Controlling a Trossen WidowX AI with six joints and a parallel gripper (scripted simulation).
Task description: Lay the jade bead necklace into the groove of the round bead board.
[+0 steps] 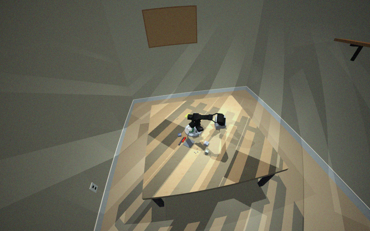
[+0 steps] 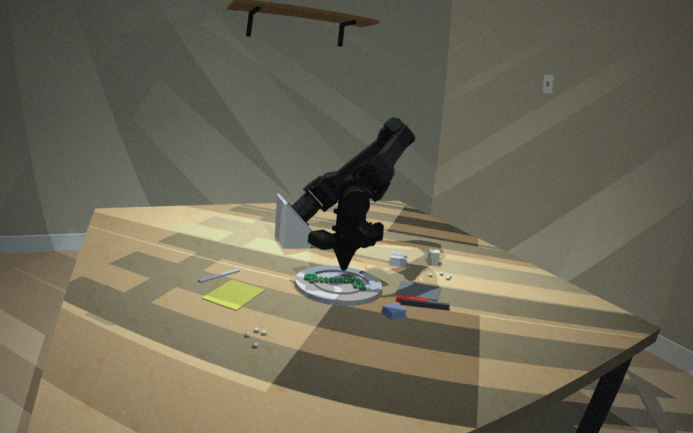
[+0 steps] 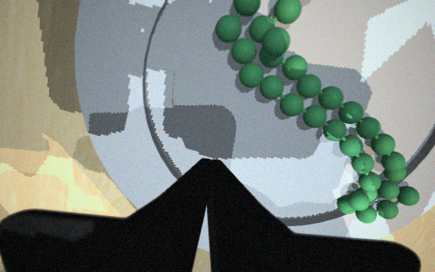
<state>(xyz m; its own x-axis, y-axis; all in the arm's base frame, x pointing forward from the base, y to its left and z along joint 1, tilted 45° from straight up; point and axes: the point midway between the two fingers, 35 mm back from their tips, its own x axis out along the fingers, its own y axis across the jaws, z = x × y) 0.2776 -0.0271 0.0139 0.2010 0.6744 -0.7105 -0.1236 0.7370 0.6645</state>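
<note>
Right now my gripper tip is 4 cm short of the round grey bead board, 3 cm to the left of it and 1 cm above it. Also, from my gripper tip: grey plate: 13 cm ahead, 13 cm to the left, 2 cm below; then blue block: 21 cm ahead, 1 cm below; then red and black pen: 19 cm ahead, 8 cm to the left, 2 cm below.
</note>
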